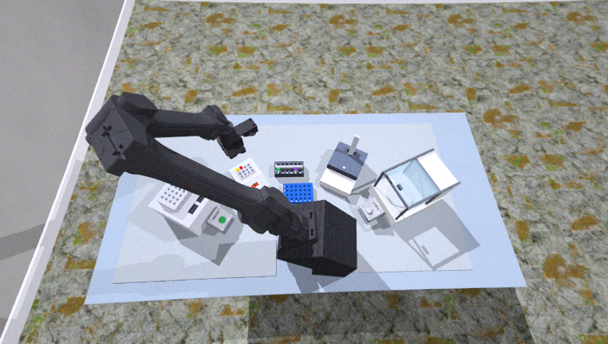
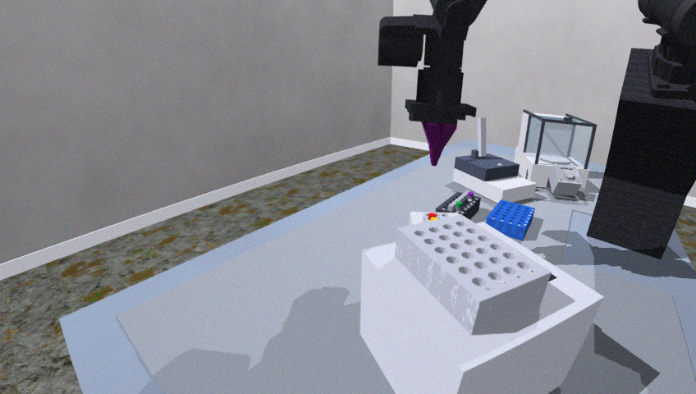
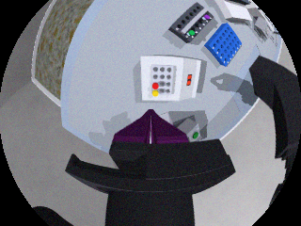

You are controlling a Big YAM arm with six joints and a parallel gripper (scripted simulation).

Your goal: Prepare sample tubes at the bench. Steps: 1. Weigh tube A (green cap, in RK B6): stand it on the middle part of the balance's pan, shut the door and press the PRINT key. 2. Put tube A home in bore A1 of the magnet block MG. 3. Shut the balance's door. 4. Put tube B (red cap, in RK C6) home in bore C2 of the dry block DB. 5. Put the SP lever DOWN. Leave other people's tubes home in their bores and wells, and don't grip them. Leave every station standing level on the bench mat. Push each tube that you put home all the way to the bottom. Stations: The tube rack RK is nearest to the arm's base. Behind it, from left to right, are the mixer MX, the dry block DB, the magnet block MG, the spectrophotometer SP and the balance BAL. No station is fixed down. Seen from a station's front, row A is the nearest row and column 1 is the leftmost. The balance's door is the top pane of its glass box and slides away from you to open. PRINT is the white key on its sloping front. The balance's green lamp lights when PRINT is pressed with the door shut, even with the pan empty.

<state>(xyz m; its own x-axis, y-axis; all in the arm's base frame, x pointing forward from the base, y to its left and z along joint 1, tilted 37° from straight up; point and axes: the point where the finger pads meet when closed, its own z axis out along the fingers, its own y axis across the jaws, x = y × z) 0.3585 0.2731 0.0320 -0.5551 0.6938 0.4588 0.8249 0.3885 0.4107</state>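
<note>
My hand is 60 mm short of the SP lever, 490 mm to the left of it and 40 mm above it. Round my hand: blue rack RK (100 mm behind, 250 mm to the right, 170 mm below); then magnet block (20 mm ahead, 210 mm to the right, 160 mm below); then dry block (30 mm behind, 40 mm to the right, 150 mm below).
</note>
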